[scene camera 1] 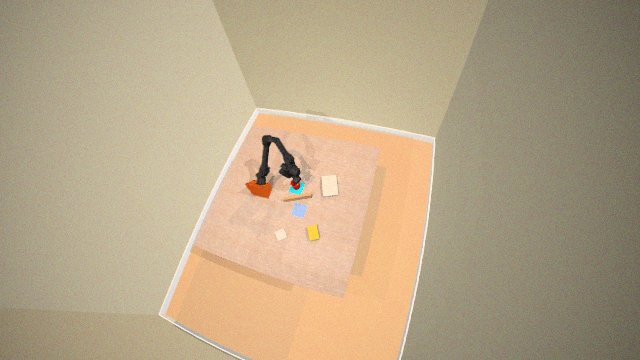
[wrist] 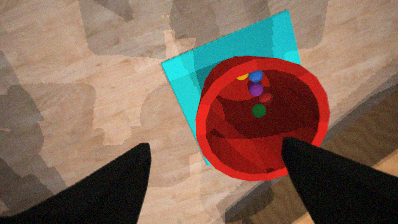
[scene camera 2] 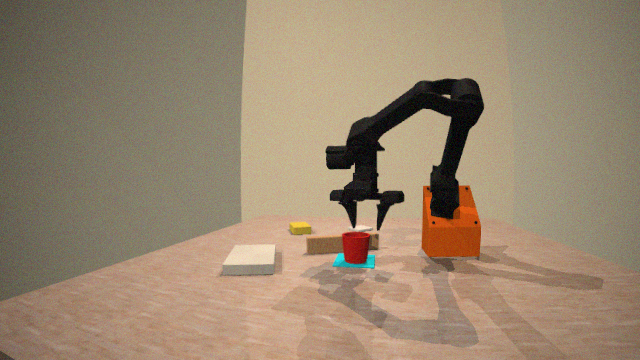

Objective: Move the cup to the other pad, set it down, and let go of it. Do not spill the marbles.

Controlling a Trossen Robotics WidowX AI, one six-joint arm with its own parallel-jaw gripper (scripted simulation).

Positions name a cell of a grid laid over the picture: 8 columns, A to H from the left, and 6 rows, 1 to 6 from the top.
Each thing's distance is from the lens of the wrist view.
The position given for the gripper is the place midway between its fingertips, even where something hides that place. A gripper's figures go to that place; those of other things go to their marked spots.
gripper (wrist: E4): 0.11 m
red cup (wrist: E4): 0.16 m
cyan pad (wrist: F2): 0.19 m
